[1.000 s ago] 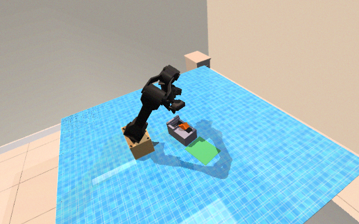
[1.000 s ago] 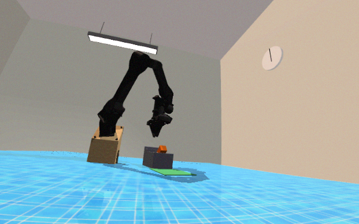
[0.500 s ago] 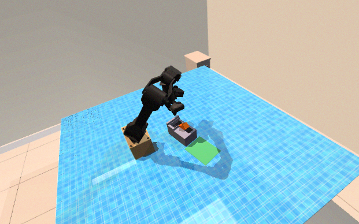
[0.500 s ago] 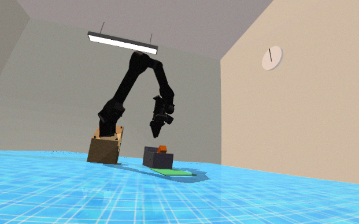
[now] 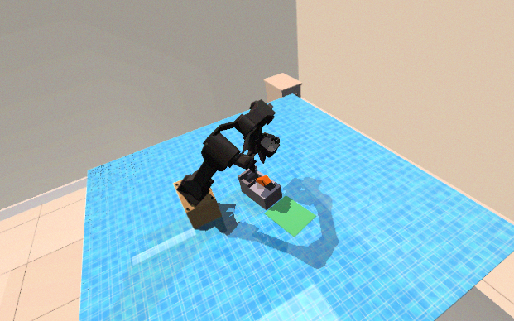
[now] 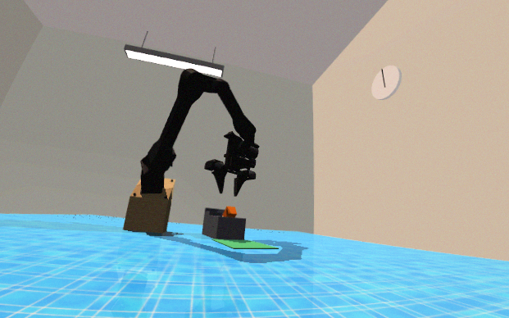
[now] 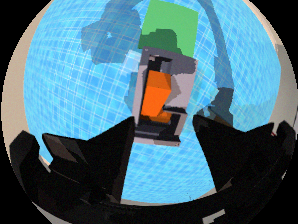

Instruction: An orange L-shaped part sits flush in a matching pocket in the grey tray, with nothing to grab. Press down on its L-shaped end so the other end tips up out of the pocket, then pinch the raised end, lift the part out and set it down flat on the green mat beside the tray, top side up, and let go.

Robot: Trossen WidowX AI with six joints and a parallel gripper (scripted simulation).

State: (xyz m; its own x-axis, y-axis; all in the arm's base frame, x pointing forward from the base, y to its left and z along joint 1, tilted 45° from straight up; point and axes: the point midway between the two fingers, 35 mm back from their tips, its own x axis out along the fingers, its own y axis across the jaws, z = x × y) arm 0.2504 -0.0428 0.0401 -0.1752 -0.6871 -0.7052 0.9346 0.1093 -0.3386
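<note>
Now: gripper tip 10 cm above the orange L-shaped part, 2 cm to the right of it and 1 cm past it. From my gripper tip the other things lie so: green mat 16 cm to the right, 15 cm below, 1 cm ahead.
</note>
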